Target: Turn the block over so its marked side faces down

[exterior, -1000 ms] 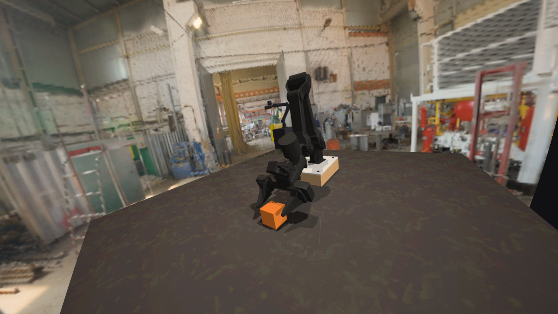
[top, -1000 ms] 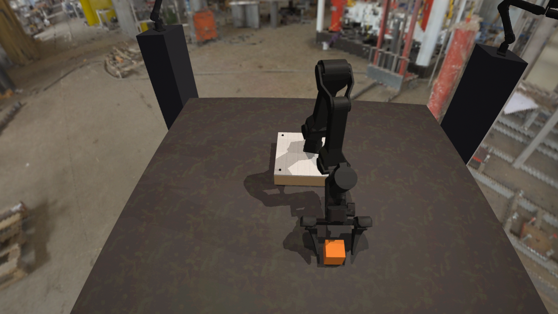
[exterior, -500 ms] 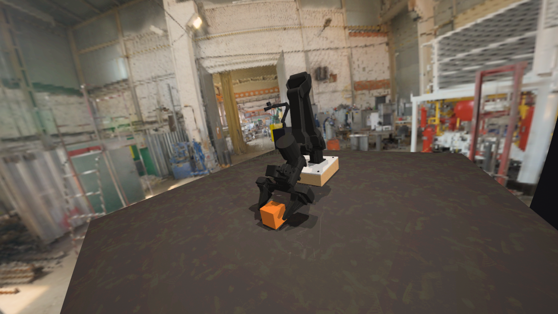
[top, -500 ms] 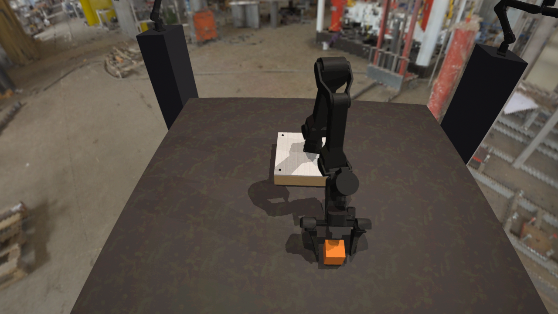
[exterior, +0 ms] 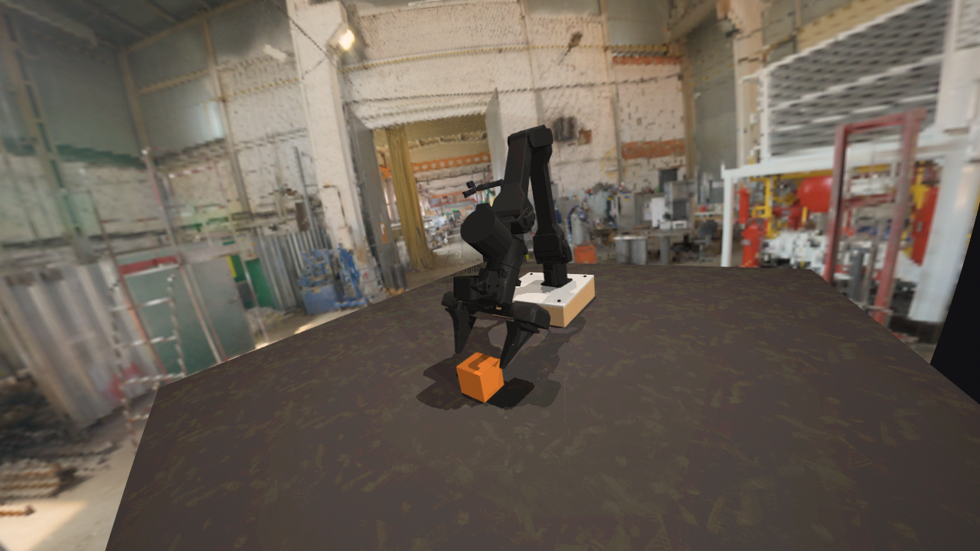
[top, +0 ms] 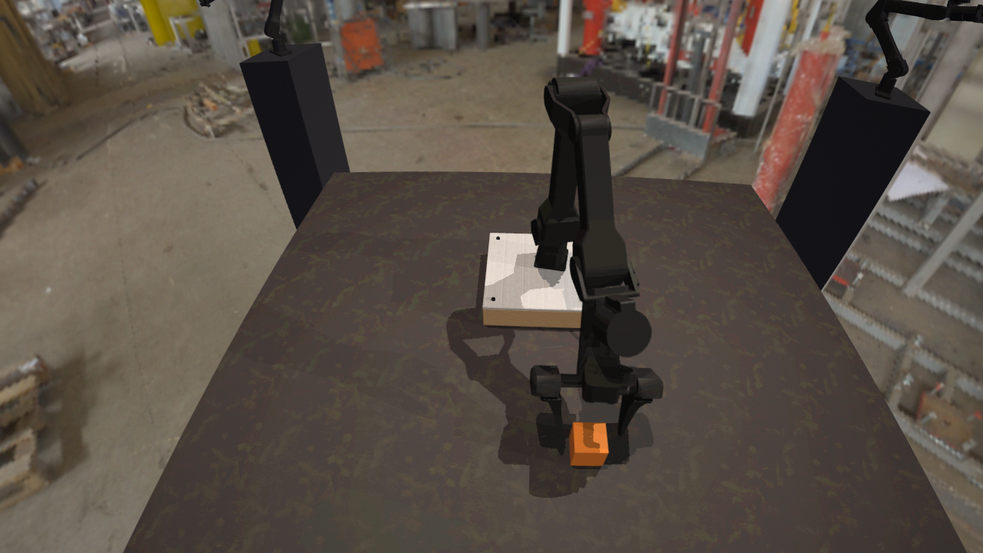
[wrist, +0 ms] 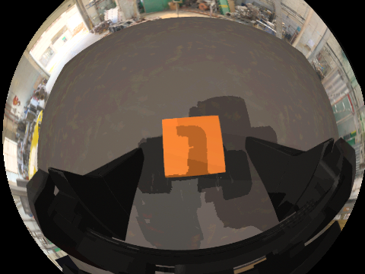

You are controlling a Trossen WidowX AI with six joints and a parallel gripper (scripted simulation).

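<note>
My gripper tip is 30 mm above the block and 10 mm past it.
</note>
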